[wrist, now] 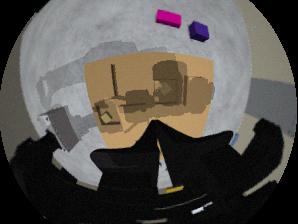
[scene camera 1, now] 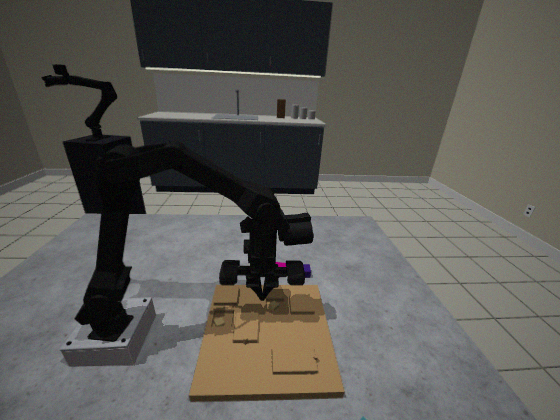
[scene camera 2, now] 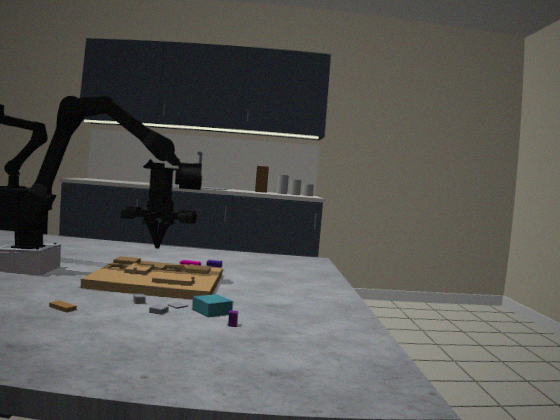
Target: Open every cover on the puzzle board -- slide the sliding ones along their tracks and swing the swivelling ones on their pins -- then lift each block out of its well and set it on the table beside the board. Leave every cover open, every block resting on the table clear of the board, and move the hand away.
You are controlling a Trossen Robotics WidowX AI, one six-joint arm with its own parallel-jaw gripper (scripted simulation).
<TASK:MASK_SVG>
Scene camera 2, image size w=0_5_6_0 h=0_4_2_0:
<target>my gripper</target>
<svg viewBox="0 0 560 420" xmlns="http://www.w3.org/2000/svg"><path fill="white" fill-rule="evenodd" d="M149 186L147 210L134 206L123 207L120 218L133 219L134 217L144 217L143 224L147 225L155 248L159 248L169 226L174 224L173 220L178 220L180 223L194 224L197 222L197 213L185 210L174 213L174 203L171 200L172 188Z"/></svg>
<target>teal block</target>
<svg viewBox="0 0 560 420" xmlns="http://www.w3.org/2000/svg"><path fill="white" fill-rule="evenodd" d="M234 301L217 294L192 297L192 310L206 317L228 315L230 311L233 311Z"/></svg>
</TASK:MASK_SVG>
